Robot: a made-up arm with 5 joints.
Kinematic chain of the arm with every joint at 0, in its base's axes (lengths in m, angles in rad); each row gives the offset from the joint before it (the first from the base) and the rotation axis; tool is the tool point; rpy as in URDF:
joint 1: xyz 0 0 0.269 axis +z
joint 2: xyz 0 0 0 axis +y
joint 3: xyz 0.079 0 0.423 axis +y
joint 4: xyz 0.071 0 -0.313 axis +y
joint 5: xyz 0.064 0 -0.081 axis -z
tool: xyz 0 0 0 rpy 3.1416 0 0
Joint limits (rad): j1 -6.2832..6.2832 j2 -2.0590..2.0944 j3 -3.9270..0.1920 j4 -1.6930..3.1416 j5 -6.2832..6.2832
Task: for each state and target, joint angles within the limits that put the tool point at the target. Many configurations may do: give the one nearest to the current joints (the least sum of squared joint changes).
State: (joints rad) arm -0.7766 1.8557 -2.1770 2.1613 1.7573
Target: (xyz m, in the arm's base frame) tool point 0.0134 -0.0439 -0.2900
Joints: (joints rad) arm -1.2745 2.0944 -1.2818 1.3075 1.7573
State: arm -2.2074 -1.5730 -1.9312 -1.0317 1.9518
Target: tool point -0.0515 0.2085 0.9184
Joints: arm -1.3286 -0.9432 -1.4381 -1.0264 1.9518
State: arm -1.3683 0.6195 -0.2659 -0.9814 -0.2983
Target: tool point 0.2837 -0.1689 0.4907
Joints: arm -0.5370 -0.0334 -0.3460 -1.1519 -0.2983
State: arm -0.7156 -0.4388 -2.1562 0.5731 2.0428
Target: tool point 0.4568 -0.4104 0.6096
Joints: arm -0.7319 0.2852 -1.5946 0.7101 2.0428
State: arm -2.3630 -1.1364 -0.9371 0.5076 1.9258
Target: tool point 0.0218 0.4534 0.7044
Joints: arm -1.6188 -1.7278 -1.2436 0.4324 1.9258
